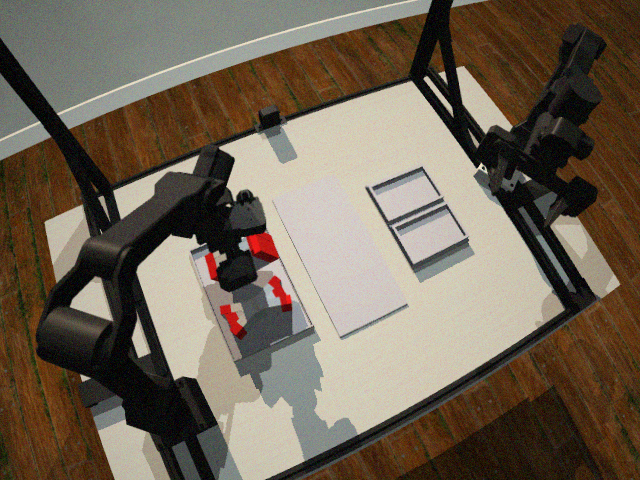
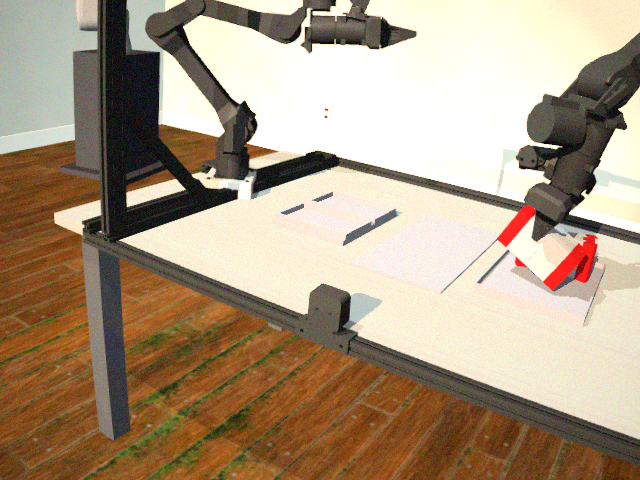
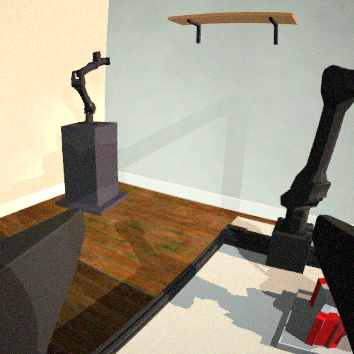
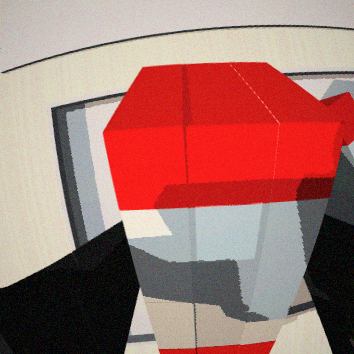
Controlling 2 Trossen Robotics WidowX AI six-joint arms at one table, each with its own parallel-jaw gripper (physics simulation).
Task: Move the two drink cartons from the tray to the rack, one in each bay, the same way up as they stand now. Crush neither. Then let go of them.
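Frame: origin at the left arm's base, x back, y right, z up, level; centimetres.
Where they show: left gripper, between the fingertips: (image 1: 520,211) (image 2: 414,33) (image 3: 203,225); right gripper, between the fingertips: (image 1: 244,252) (image 2: 540,234) (image 4: 218,222); left arm's base, origin of its link: (image 2: 230,175); right arm's base, origin of its link: (image 1: 170,413) (image 3: 293,227).
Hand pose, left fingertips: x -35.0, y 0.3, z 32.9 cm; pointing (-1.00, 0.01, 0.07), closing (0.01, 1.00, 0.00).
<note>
Each offset is from my left fingertips to the top centre of the thing. "pt": to the spot under its first point.
Two red-and-white drink cartons are at the grey tray @(dx -23.0, dy +33.4, dz -34.9 cm) (image 1: 280,340) (image 2: 509,286) (image 4: 60,140). My right gripper (image 1: 237,273) (image 2: 543,221) is shut on one carton @(dx -19.9, dy +36.5, dz -23.0 cm) (image 1: 262,246) (image 2: 530,248) (image 4: 225,154) around its middle. That carton hangs tilted, with its red gable end raised and its other end low over the tray. The second carton @(pt dx -21.3, dy +26.4, dz -29.1 cm) (image 1: 280,291) (image 4: 345,105) lies in the tray beside it, partly in shadow. The two-bay rack @(dx +12.0, dy +12.1, dz -34.5 cm) (image 1: 415,208) (image 2: 366,229) is empty. My left gripper (image 1: 523,195) (image 2: 409,33) (image 3: 203,225) is open and empty, high up near its base.
A flat white sheet (image 1: 339,252) (image 2: 432,252) lies between the tray and the rack. A small dark block @(pt dx +12.8, dy +53.6, dz -31.5 cm) (image 1: 269,115) (image 2: 329,305) sits on the table's edge. Black frame posts (image 1: 432,43) rise at the corners.
</note>
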